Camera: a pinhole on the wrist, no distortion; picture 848 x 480 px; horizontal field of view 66.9 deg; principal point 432.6 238.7 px. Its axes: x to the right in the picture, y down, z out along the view. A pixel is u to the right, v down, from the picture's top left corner.
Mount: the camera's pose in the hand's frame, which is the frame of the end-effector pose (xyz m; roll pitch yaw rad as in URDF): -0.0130 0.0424 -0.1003 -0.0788 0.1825 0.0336
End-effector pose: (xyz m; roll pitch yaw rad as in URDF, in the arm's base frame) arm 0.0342 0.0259 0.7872 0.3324 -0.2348 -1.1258
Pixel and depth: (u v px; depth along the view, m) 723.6 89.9 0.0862
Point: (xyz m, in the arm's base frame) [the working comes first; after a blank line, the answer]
In the camera's frame: 0.0391 -0.0200 0.0862

0.0855 0.0028 0.7872
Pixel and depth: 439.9 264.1 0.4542
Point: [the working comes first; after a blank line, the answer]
In the camera's frame: 0.0052 0.0180 0.4542

0.0123 0.0295 1.1504
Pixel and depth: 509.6 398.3 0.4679
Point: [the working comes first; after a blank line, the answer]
In the camera's frame: 0.0561 0.1164 0.4679

0.1163 0.0352 1.1904
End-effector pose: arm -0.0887 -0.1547 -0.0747 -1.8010 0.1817 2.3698
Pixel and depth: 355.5 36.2 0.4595
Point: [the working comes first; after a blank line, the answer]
In the camera's frame: -0.0552 -0.1450 0.4595

-0.3636 -0.4124 -0.0998
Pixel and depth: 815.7 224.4 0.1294
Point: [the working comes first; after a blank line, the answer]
In the camera's frame: 0.0772 -0.0029 0.1294

-0.1426 -0.1027 -0.1439
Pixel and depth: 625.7 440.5 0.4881
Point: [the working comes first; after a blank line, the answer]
In the camera's frame: 0.1469 0.1535 0.4881

-0.3891 -0.2469 -0.4203
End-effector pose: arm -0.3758 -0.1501 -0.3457 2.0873 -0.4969 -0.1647
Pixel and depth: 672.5 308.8 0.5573
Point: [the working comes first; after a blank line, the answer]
In the camera's frame: 0.2083 0.0609 0.5573

-0.1667 -0.6192 -0.2634
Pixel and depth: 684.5 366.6 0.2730
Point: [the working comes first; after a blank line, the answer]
In the camera's frame: 0.1071 0.0544 0.2730

-0.3033 -0.3505 -0.2479
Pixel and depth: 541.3 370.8 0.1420
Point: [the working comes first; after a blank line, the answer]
In the camera's frame: 0.0240 0.0292 0.1420

-0.3843 -0.2194 -0.2788
